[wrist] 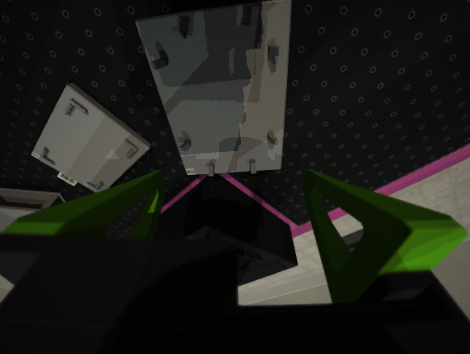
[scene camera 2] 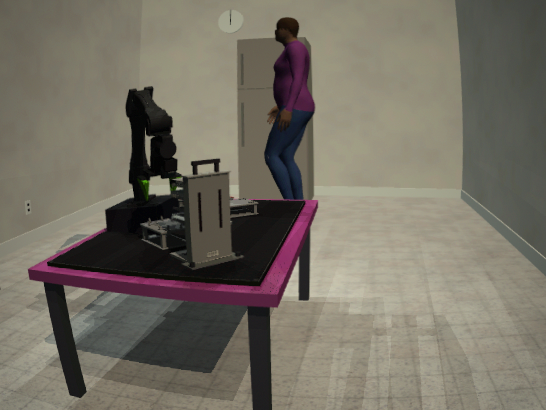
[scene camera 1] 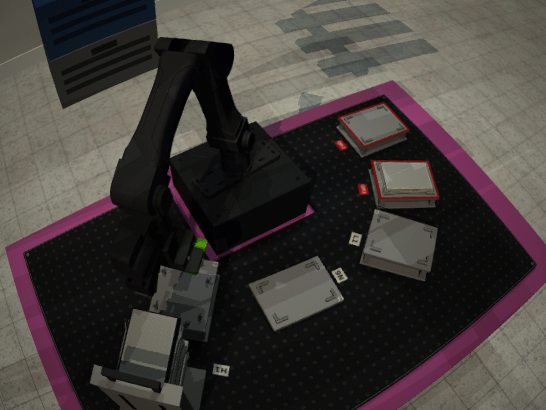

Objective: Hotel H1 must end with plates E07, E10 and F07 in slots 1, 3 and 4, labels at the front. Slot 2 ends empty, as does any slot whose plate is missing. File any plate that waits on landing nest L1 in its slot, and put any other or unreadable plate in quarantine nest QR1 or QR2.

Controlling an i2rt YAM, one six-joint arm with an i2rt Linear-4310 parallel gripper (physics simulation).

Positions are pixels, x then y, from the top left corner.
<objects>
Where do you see a flat grey nest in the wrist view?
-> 83, 140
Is my gripper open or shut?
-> Open.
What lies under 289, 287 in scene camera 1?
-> A flat grey nest.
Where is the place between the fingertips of my gripper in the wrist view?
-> At 234, 177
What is my gripper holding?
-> Nothing.
</objects>
